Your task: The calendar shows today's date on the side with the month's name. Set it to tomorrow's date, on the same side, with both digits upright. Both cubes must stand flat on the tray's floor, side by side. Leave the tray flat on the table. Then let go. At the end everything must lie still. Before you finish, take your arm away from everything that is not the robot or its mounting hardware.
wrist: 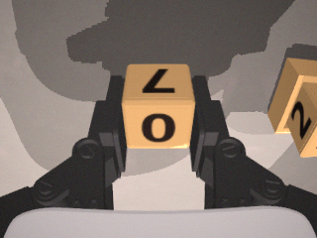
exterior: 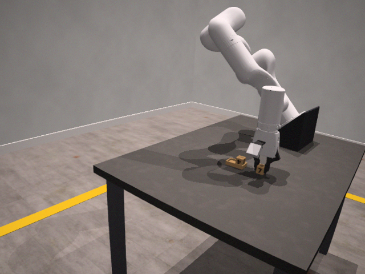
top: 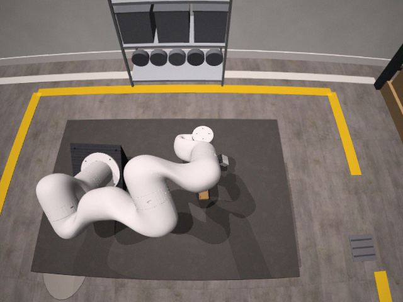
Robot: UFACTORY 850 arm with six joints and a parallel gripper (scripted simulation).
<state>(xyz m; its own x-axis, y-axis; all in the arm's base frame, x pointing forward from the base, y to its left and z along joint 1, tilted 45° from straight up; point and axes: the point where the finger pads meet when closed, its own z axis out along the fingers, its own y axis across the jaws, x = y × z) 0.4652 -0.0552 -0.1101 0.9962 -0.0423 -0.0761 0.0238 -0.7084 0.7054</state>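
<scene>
The calendar cube lies 10 mm below my hand. From my hand the other things lie so: wooden tray: 110 mm to the right, 20 mm below.
</scene>
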